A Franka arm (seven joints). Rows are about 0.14 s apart.
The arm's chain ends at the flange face. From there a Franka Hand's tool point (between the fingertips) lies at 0.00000 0.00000 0.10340 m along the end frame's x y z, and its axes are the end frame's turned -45 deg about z.
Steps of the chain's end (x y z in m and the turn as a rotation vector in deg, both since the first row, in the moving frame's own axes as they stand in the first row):
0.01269 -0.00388 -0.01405 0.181 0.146 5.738
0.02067 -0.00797 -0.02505 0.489 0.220 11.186
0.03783 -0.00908 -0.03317 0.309 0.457 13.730
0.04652 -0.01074 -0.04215 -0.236 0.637 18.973
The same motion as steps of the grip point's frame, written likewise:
0.01214 0.00621 -0.01405 0.025 0.231 5.738
0.02118 0.00873 -0.02505 0.190 0.501 11.186
0.03412 0.02063 -0.03317 -0.105 0.542 13.730
0.04081 0.02648 -0.04216 -0.617 0.284 18.973

